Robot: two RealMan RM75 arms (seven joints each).
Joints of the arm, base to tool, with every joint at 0 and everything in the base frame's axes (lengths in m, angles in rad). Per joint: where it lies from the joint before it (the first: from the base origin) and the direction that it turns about. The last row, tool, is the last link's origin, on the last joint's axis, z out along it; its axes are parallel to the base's.
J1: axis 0 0 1 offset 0 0 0.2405
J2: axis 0 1 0 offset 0 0 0
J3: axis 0 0 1 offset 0 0 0.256
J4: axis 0 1 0 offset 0 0 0
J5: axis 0 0 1 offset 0 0 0.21
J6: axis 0 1 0 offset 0 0 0
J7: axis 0 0 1 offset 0 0 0.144
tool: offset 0 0 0
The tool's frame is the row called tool.
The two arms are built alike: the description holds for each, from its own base.
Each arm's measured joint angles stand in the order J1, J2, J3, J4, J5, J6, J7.
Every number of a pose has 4 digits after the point. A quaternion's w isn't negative.
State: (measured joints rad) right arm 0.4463 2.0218 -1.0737 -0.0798 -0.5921 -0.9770 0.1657; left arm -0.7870 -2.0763 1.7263 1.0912 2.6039 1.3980 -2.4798
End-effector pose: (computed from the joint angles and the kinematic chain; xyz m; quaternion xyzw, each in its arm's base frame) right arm 0.3765 0.3341 0.0057 -0.7730 0.1956 0.1401 0.5869; left arm -0.1608 0.3582 -0.0717 -0.9381 -0.1513 0.2882 0.1184
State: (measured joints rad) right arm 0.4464 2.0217 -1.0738 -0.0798 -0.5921 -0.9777 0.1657; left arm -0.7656 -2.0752 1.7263 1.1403 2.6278 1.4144 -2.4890
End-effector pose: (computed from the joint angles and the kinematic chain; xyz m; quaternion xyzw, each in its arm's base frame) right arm 0.3763 0.3342 0.0058 -0.7731 0.1953 0.1403 0.5870; left arm -0.1595 0.3569 -0.0666 -0.9371 -0.1474 0.2893 0.1284
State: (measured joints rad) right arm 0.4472 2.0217 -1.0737 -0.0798 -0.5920 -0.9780 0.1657; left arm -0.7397 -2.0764 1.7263 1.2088 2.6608 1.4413 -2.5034
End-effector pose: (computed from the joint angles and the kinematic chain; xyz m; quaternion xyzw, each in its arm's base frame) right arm 0.3760 0.3345 0.0058 -0.7731 0.1950 0.1407 0.5870; left arm -0.1560 0.3544 -0.0600 -0.9356 -0.1421 0.2907 0.1414
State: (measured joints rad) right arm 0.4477 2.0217 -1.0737 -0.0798 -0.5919 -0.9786 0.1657; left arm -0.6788 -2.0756 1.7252 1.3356 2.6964 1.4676 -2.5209
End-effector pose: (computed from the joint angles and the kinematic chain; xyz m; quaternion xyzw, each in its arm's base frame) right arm 0.3758 0.3347 0.0059 -0.7731 0.1946 0.1411 0.5870; left arm -0.1509 0.3489 -0.0482 -0.9361 -0.1362 0.2788 0.1658
